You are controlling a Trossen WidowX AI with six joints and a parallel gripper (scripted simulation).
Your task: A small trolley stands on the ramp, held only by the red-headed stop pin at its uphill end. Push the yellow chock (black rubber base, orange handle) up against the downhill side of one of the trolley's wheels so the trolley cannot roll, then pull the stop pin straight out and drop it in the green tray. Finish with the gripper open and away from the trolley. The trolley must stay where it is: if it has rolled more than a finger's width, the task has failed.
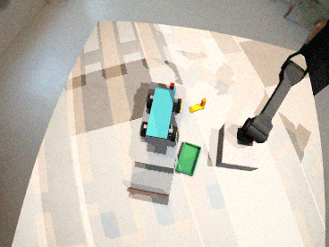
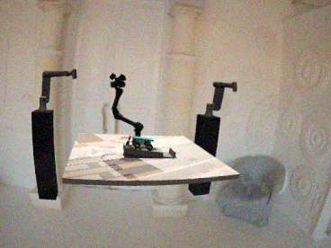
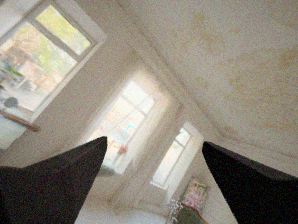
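Right now my gripper tip is 64 cm above the yellow chock, 17 cm short of it and 14 cm to the right of it. From my gripper tip the other things lie so: red-headed stop pin 53 cm below, 29 cm ahead, 14 cm to the left; then teal trolley 55 cm below, 31 cm ahead, 25 cm to the left; then green tray 67 cm below, 37 cm to the left, 19 cm ahead.
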